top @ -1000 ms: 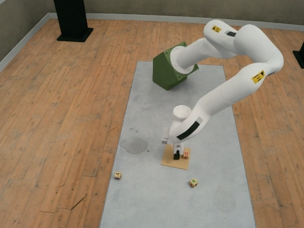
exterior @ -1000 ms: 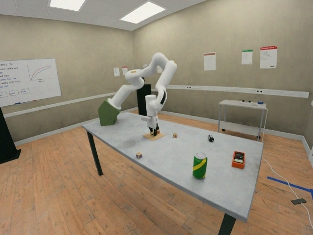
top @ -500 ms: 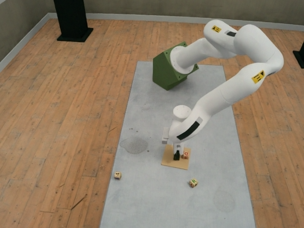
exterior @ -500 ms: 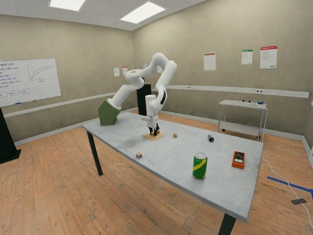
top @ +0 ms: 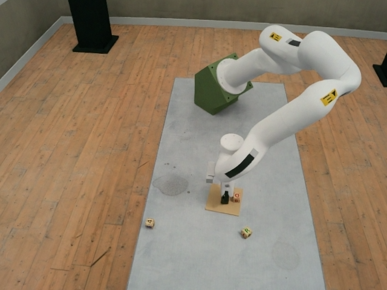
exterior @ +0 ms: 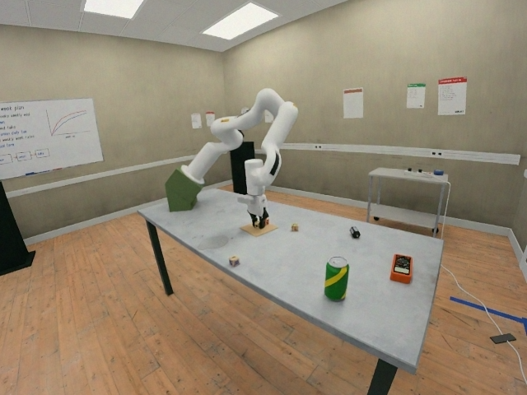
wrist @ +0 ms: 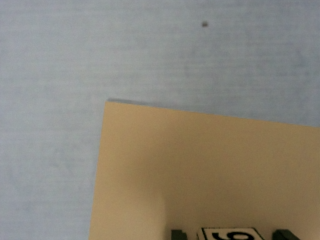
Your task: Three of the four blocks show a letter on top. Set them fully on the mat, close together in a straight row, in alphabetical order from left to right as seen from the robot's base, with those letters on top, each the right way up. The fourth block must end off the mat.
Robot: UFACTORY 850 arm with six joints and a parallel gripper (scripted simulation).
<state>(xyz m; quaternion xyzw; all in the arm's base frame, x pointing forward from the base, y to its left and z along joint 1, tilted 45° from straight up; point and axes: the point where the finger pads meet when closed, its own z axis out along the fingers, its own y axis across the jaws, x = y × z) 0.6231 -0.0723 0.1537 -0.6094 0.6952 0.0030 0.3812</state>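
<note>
The tan square mat lies 2 cm below my hand. From my hand the other things lie so: block marked 4: 28 cm to the right, 17 cm ahead, 1 cm below; green can: 54 cm ahead, 18 cm to the right, 4 cm above; small black object: 42 cm ahead, 20 cm to the left, 1 cm below.
</note>
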